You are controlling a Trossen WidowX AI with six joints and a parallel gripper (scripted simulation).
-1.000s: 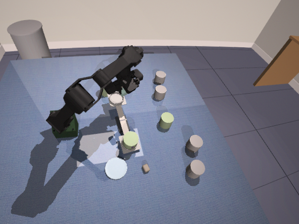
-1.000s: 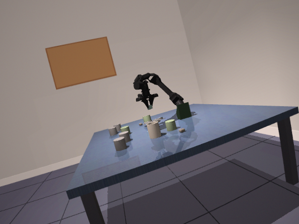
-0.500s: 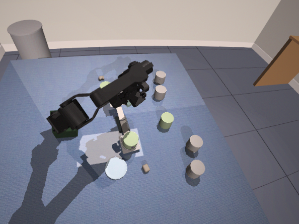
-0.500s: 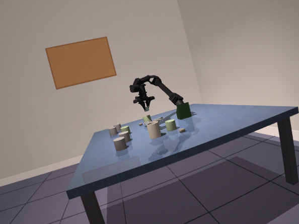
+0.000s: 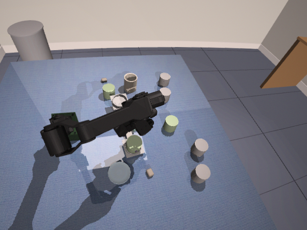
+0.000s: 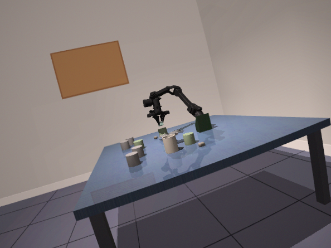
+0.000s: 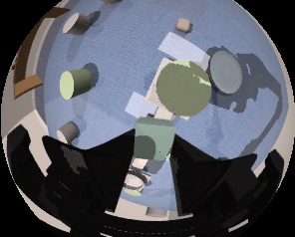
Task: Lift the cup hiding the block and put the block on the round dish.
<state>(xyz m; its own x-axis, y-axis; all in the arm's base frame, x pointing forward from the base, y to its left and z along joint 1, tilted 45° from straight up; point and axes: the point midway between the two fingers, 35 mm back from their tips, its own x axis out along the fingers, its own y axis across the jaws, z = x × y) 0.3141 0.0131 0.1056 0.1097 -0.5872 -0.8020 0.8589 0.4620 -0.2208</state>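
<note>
My gripper tip is 80 mm past the round pale blue dish, 160 mm to the left of it and 130 mm above it. The rest, counted from my gripper tip: small balance: 30 mm behind, 90 mm to the left, 110 mm below; then pale green block: 10 mm above; then balance beam: 30 mm behind, 80 mm to the left, 90 mm below.
</note>
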